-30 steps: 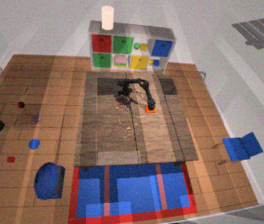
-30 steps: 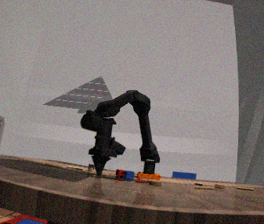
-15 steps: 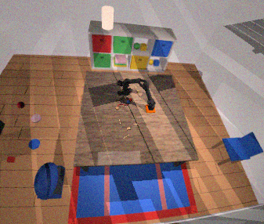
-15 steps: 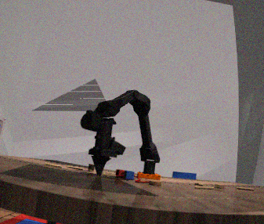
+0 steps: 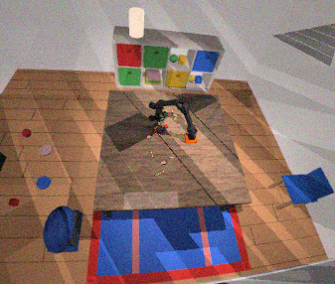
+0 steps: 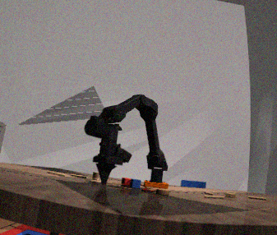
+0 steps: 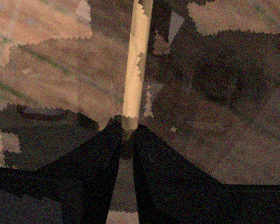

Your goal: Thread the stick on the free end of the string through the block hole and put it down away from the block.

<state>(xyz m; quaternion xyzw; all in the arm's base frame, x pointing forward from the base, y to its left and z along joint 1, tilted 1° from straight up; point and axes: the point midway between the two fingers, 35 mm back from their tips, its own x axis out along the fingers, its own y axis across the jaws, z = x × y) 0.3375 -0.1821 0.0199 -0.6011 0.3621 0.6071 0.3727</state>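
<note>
The thin pale wooden stick lies 40 mm to the left of my gripper tip, 20 mm behind it and 10 mm above it. Round my gripper tip: tan wooden cylinder (190 mm behind, 80 mm to the right, 20 mm above); then blue block (110 mm to the left, 50 mm behind, 20 mm above); then red block (80 mm behind, 70 mm to the left, 20 mm above).
</note>
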